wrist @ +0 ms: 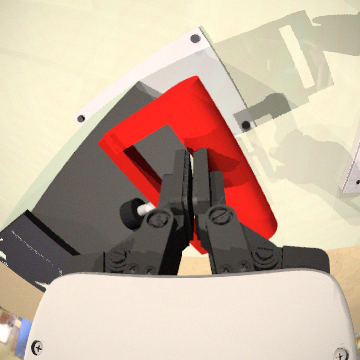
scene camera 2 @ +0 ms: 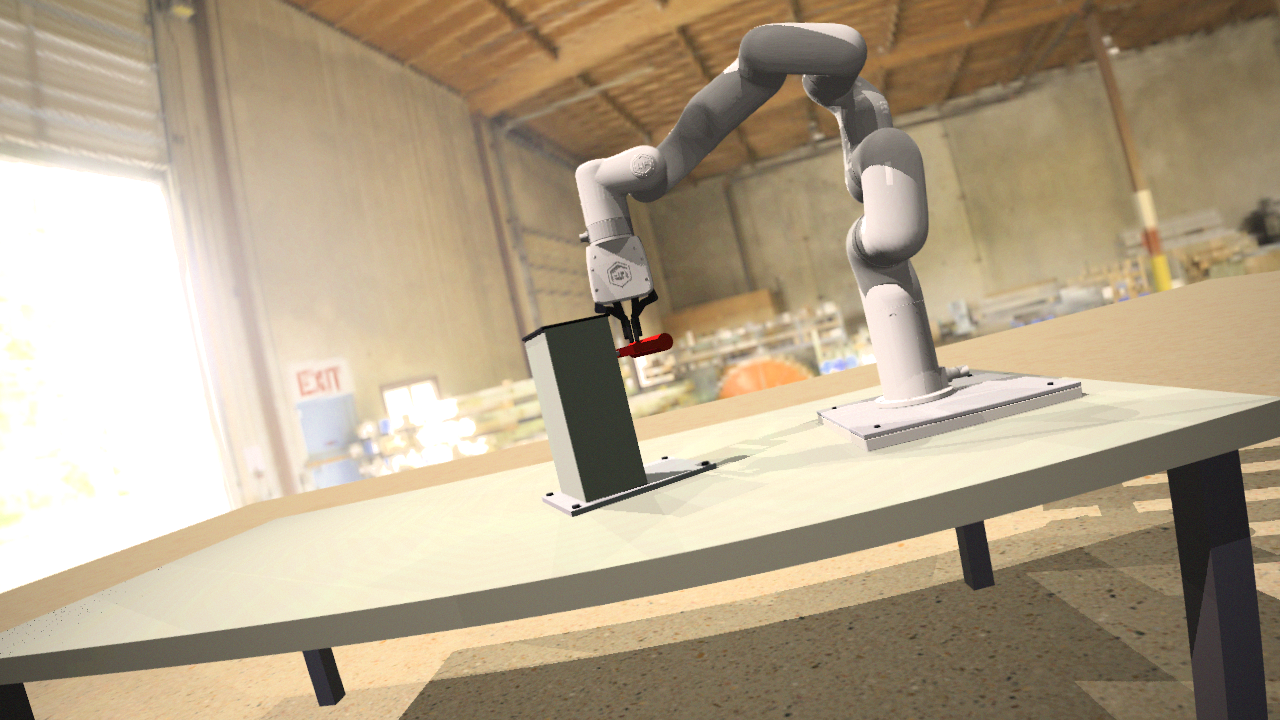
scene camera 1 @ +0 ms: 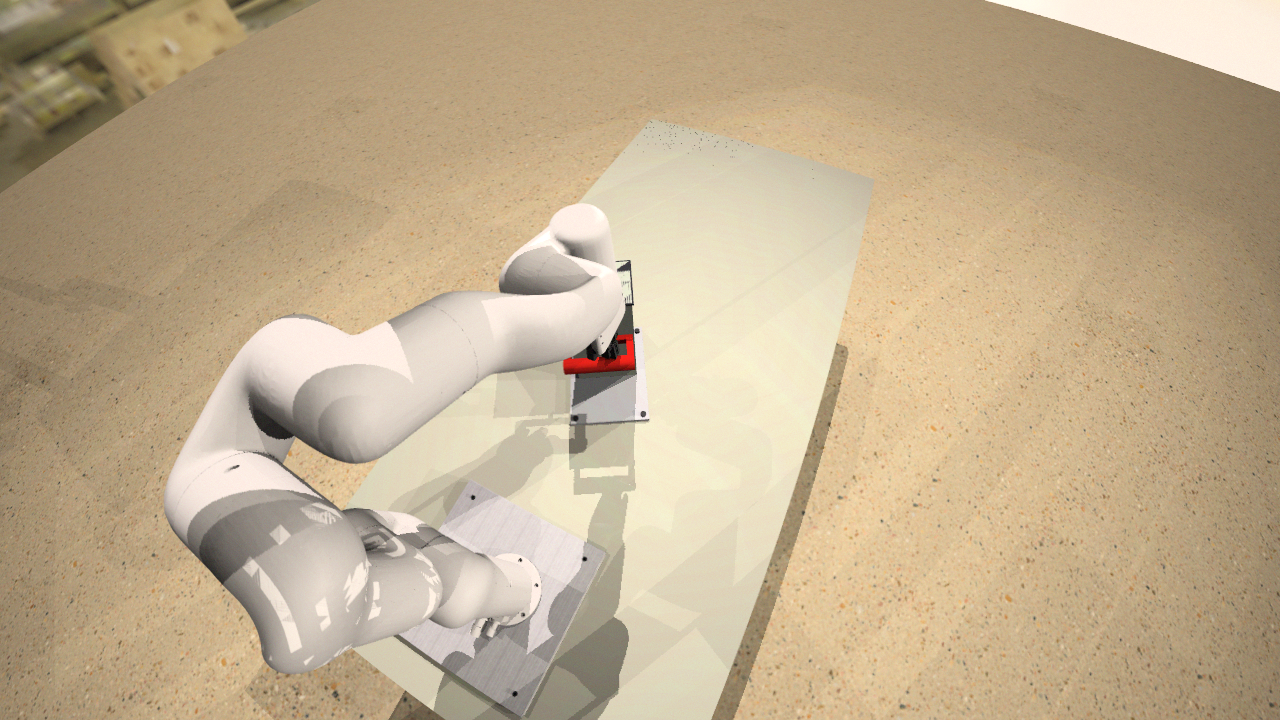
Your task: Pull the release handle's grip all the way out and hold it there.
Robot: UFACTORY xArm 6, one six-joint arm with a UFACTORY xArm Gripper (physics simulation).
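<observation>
The release handle [scene camera 1: 586,365] [scene camera 2: 657,343] [wrist: 235,175] is a red frame with a thick round grip bar. It sits close to the upper part of a dark grey post [scene camera 2: 595,411] [wrist: 85,150]. A short white rod with a black collar [wrist: 131,213] shows at the post's face in the wrist view. My gripper [scene camera 1: 607,349] [scene camera 2: 636,339] [wrist: 193,169] points down and is shut with nothing between its fingers. Its fingertips are at the frame's opening, beside the inner edge of the grip bar. Whether they touch the bar is unclear. My arm hides part of the handle in scene camera 1's view.
The post stands on a light base plate [scene camera 1: 608,407] [scene camera 2: 677,471] [wrist: 212,60] with dark bolts, on a pale table [scene camera 1: 760,268] [scene camera 2: 358,573]. The post's top carries a dark-edged label plate [scene camera 1: 625,284] [wrist: 32,250]. My arm's own mounting plate [scene camera 1: 554,537] [scene camera 2: 975,419] is bolted farther along the table.
</observation>
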